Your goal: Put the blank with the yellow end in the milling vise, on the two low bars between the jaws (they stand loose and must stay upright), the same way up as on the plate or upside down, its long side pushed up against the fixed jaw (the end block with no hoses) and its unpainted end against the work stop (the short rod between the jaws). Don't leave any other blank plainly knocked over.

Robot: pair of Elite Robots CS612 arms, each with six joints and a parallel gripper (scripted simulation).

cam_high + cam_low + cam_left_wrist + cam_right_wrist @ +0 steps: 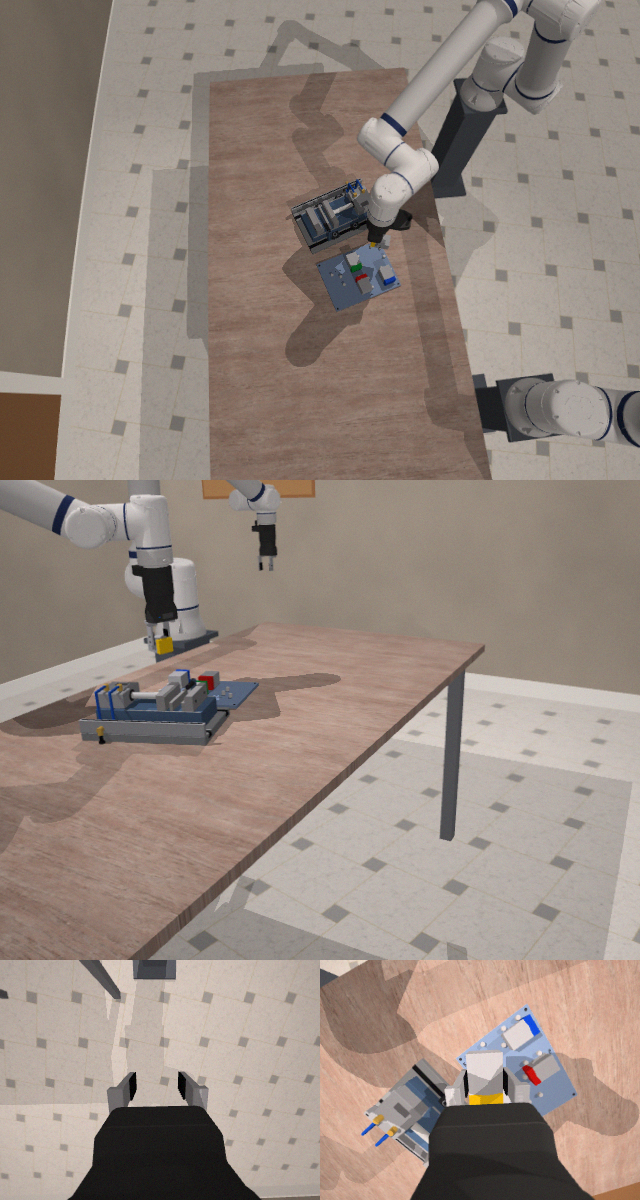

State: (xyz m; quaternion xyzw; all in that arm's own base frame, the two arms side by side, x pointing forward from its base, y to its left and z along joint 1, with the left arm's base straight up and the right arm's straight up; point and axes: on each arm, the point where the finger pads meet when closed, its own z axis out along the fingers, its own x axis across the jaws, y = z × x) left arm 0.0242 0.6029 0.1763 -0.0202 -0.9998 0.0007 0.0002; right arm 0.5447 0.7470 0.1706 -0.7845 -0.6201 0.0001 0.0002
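Right now my right hand is 2 cm above the yellow-ended blank. Also, from my right hand: red-ended blank 14 cm below, 12 cm to the left, 5 cm ahead; green-ended blank 14 cm below, 8 cm ahead, 4 cm to the left; blue-ended blank 14 cm below, 8 cm to the left, 4 cm behind.
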